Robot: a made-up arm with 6 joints.
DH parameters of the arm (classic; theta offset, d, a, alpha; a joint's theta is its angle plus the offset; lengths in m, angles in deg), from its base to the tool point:
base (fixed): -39.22 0 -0.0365 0
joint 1: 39.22 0.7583 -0.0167 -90
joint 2: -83.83 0 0.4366 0
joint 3: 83.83 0.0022 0.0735 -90
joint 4: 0 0.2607 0.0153 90
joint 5: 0 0.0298 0.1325 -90
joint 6: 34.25 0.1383 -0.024 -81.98
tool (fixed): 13.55 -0.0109 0 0
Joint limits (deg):
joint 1: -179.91..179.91
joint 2: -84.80..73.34
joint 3: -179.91..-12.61
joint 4: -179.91..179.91
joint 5: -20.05..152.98
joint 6: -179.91..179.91
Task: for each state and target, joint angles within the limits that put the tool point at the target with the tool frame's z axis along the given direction. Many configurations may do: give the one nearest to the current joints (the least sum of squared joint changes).
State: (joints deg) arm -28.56 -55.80 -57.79 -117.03 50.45 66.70
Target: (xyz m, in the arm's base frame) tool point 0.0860 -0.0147 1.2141 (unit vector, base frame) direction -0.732 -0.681 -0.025
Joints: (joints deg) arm -10.69 -50.84 -53.95 -128.94 48.17 80.02
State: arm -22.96 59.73 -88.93 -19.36 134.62 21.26
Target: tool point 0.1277 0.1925 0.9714 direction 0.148 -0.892 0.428
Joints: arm 23.30 9.42 -54.70 14.63 142.75 0.79
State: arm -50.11 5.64 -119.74 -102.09 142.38 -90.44
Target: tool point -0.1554 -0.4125 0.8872 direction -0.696 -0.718 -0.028
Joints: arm -87.23 37.16 -69.56 -78.49 135.90 -79.58
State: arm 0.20 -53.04 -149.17 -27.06 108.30 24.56
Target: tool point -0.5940 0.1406 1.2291 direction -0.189 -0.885 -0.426
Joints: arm -12.25 -73.04 -148.98 -20.37 106.77 -17.19
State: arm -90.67 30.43 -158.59 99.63 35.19 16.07
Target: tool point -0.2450 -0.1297 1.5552 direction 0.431 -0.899 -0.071
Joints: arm -110.16 19.64 -170.45 79.80 -9.43 25.07
